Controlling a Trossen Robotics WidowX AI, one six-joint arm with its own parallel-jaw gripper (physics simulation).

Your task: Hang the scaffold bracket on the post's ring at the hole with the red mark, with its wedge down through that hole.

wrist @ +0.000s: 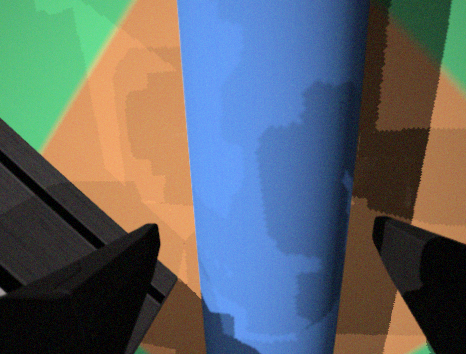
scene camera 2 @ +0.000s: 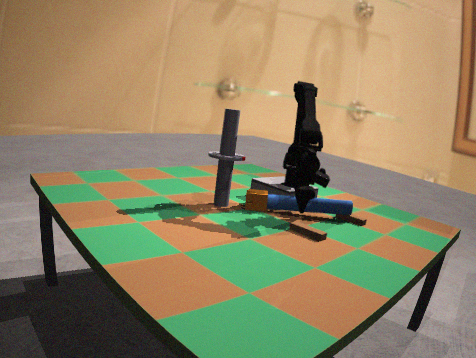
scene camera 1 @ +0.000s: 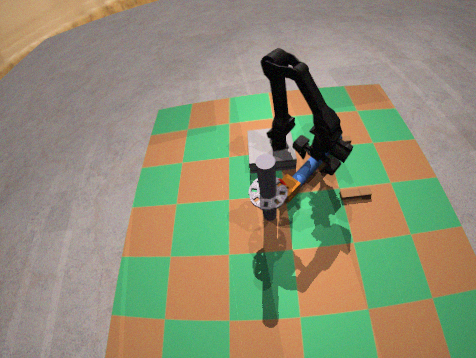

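Note:
The scaffold bracket's blue tube (scene camera 1: 306,171) (scene camera 2: 330,205) (wrist: 270,150) lies low over the checkered table, with its orange head (scene camera 1: 291,184) (scene camera 2: 256,200) toward the post. The wedge cannot be made out. My gripper (scene camera 1: 318,159) (scene camera 2: 303,205) (wrist: 265,230) is open around the tube, with a gap on each side in the wrist view. The grey post (scene camera 1: 267,180) (scene camera 2: 229,132) stands upright and carries a pale ring (scene camera 1: 257,200) (scene camera 2: 215,155) with holes. The red mark (scene camera 1: 282,182) (scene camera 2: 243,158) is on the ring's side toward the orange head, and the ring is higher than the head.
A dark bar (scene camera 1: 357,196) (scene camera 2: 309,231) lies on the table beside the bracket. Another dark bar (scene camera 2: 357,220) shows near the tube's far end. The arm's grey base plate (scene camera 1: 258,145) (scene camera 2: 270,184) is behind the post in scene camera 1.

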